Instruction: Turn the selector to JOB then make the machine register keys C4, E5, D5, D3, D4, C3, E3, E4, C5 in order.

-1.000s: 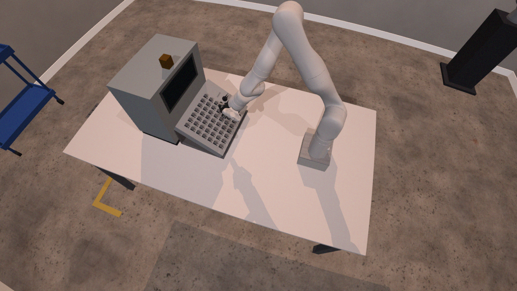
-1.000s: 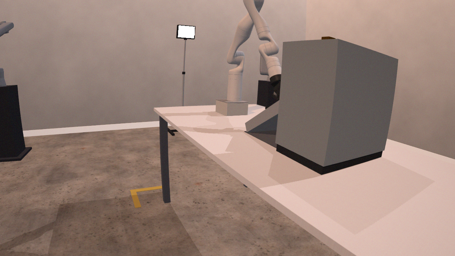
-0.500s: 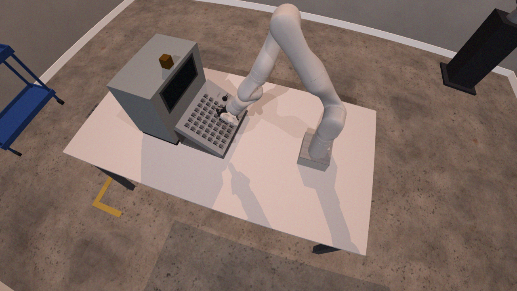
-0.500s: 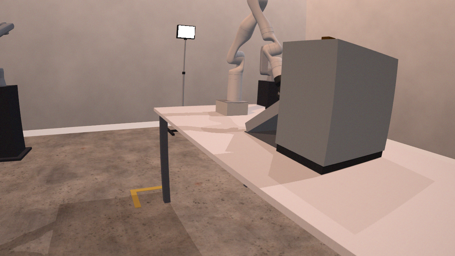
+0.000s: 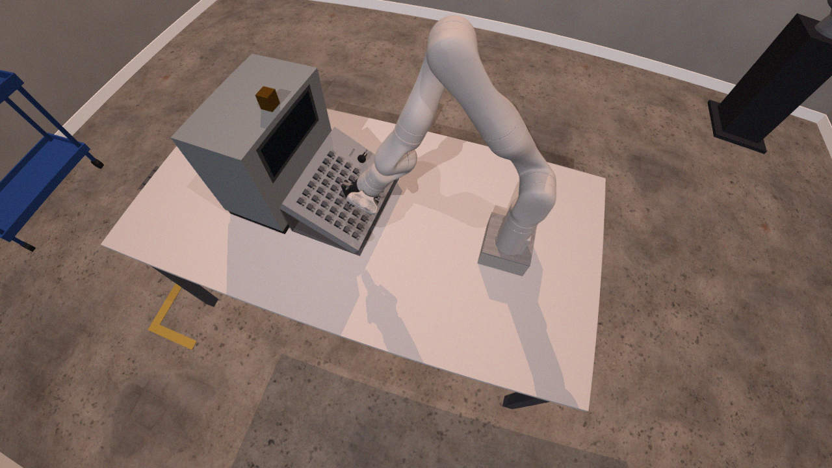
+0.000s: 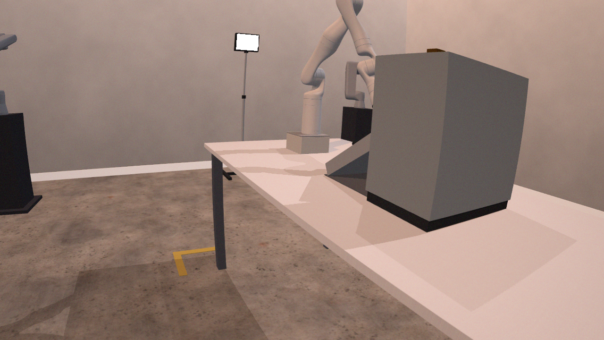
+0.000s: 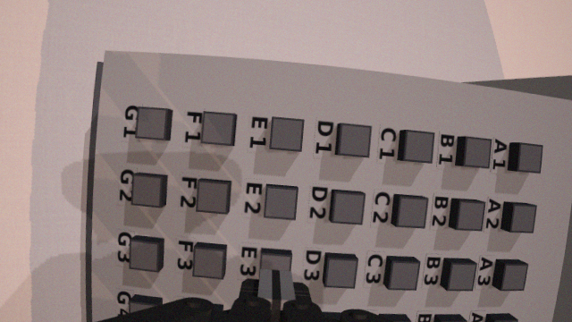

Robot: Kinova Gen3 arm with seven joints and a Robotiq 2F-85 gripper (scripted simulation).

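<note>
The key E3 is 30 mm ahead of my hand and 40 mm below it. Also, from my hand: key E5: 20 mm ahead, 70 mm to the right, 40 mm below; key C3: 80 mm ahead, 10 mm below; key D3: 60 mm ahead, 30 mm below.
</note>
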